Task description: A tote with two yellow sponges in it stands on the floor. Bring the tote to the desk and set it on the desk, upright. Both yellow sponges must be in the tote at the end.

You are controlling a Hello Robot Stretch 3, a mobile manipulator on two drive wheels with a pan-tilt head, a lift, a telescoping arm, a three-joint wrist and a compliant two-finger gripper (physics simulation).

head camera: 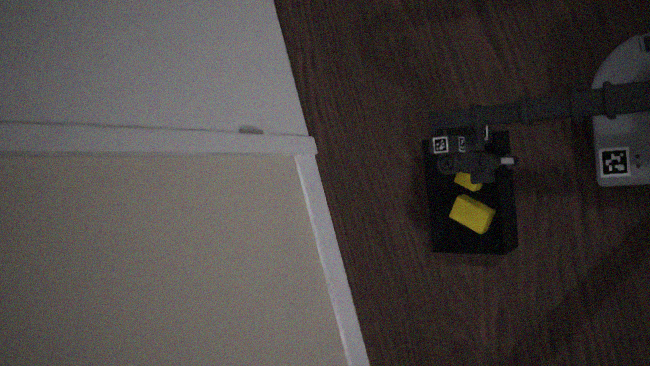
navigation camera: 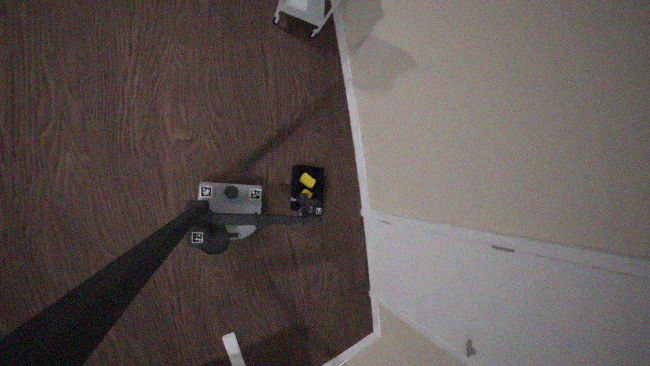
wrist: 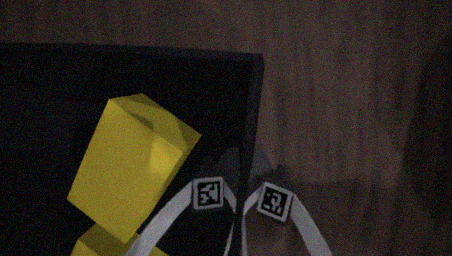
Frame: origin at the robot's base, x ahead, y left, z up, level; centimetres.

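Seen in the pictures: gripper, fingertip midpoint: (navigation camera: 292, 198); robot's base at its link origin: (navigation camera: 231, 191).
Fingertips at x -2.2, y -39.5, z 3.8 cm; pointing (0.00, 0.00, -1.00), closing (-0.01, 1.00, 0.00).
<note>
Offsets run from my fingertips to a thing's top centre. "pt": to the spot under its first point.
The black tote (head camera: 511, 220) (navigation camera: 320, 176) (wrist: 253, 100) looks upright; whether its bottom touches the floor cannot be told. One yellow sponge @(dx +13.0, dy -10.6, dz +2.6 cm) (head camera: 472, 214) (navigation camera: 307, 180) (wrist: 125, 160) lies tilted inside it. The second yellow sponge @(dx +1.0, dy -9.0, dz +3.8 cm) (head camera: 466, 181) (navigation camera: 306, 193) (wrist: 95, 243) is also inside, partly hidden by the wrist in the head view. My gripper (wrist: 243, 166) is shut on the tote's side wall facing my base, near one corner, with one finger inside the wall and one outside. The desk cannot be made out.
My base (head camera: 607, 130) (navigation camera: 215, 200) stands beside the tote, with the arm (head camera: 540, 110) (navigation camera: 275, 219) reaching over the floor. A white wall skirting (head camera: 327, 255) (navigation camera: 356, 125) runs on the far side. A white cart @(pt dx +130.5, dy +10.9, dz +15.2 cm) (navigation camera: 302, 12) and a white bar (navigation camera: 232, 347) show in the navigation view.
</note>
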